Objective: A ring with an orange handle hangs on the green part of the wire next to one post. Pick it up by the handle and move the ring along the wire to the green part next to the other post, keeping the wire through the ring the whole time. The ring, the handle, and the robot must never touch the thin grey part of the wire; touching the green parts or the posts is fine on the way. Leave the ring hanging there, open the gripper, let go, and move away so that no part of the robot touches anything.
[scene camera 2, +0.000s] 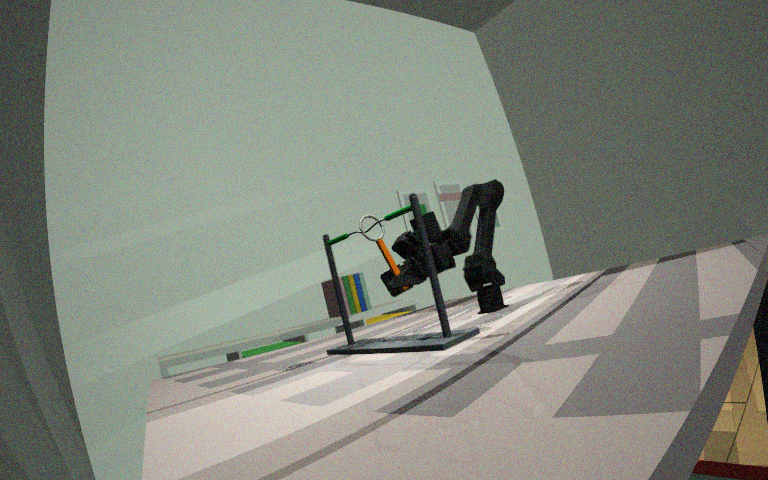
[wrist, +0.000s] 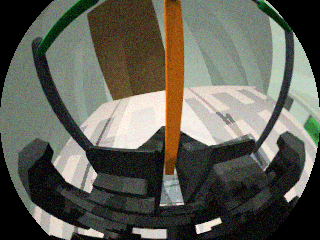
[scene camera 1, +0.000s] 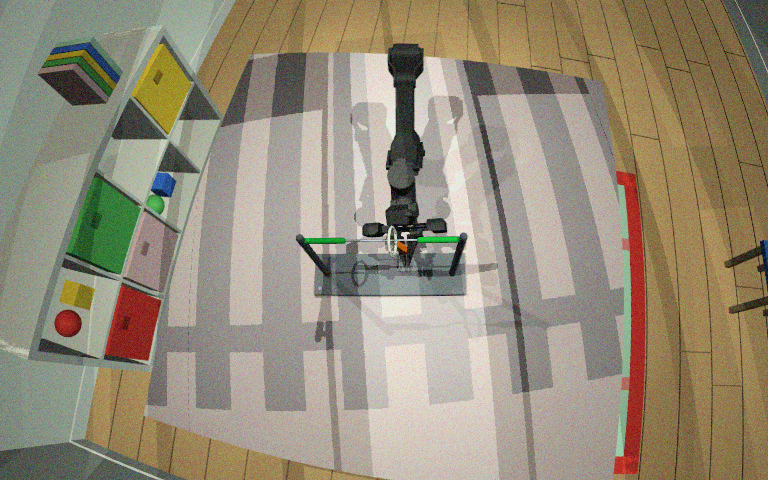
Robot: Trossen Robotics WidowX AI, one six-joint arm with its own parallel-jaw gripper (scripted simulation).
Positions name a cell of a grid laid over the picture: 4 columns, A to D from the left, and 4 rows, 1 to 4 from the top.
My gripper (scene camera 1: C3) holds a ring.
My gripper is seen too in scene camera 2 (scene camera 2: C3) and in the wrist view (wrist: C3).
